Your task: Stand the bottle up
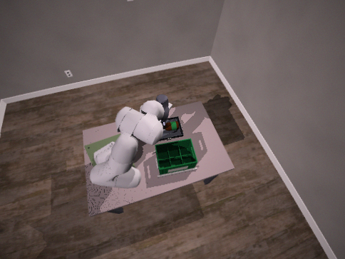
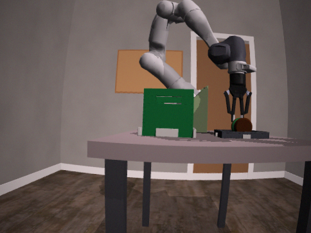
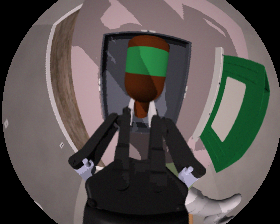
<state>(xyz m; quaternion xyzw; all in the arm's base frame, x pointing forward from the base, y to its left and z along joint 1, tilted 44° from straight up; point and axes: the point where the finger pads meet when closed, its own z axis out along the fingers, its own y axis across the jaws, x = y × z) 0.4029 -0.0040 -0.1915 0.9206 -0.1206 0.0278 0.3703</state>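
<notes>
The bottle is 50 mm ahead of my hand, 20 mm below it and 10 mm to the right of it. Round my hand: tray: 50 mm below, 30 mm ahead, 10 mm to the right; green crate: 300 mm to the right, 30 mm behind, 20 mm above.
</notes>
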